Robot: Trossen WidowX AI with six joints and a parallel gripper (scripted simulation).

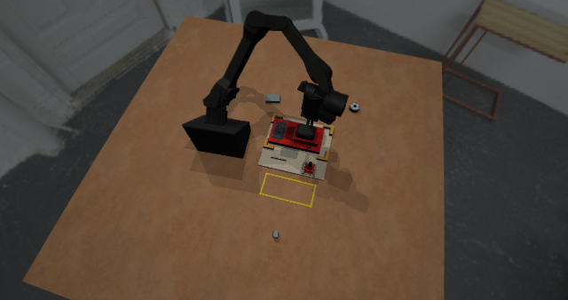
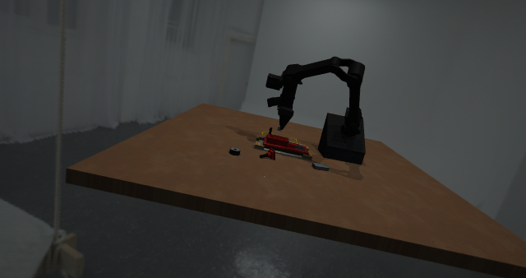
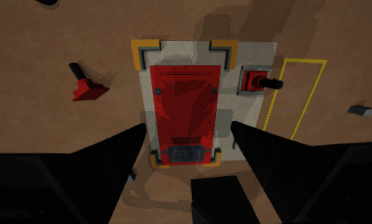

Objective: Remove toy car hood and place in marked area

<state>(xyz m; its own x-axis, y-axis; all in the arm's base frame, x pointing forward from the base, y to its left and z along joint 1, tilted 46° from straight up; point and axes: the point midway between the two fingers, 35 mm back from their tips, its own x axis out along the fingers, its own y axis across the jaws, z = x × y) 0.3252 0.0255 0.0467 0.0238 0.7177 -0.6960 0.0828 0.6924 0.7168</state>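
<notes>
The red hood lies 6 cm below my gripper tip. The rest, counted from my gripper tip: beige base plate (9 cm below, 2 cm to the right, 2 cm behind); grey piece (37 cm to the right, 9 cm below, 6 cm behind); black wheel (18 cm to the left, 18 cm ahead, 9 cm below).
</notes>
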